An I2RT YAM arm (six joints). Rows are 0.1 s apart.
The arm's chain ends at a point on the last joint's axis. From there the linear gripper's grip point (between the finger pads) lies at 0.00 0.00 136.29 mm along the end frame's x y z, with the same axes.
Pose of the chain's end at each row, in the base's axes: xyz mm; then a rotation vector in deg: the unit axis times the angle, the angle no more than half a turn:
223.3 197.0 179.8 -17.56 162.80 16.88
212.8 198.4 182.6 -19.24 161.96 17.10
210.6 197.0 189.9 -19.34 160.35 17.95
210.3 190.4 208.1 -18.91 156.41 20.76
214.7 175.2 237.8 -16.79 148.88 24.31
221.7 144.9 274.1 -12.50 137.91 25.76
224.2 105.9 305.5 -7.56 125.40 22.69
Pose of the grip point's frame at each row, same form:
256.1 228.0 51.2 -17.56 162.80 16.88
246.6 230.3 54.5 -19.24 161.96 17.10
247.5 230.9 63.2 -19.34 160.35 17.95
254.5 230.1 85.4 -18.91 156.41 20.76
273.4 222.6 124.3 -16.79 148.88 24.31
302.0 195.9 176.5 -12.50 137.91 25.76
327.9 150.6 229.2 -7.56 125.40 22.69

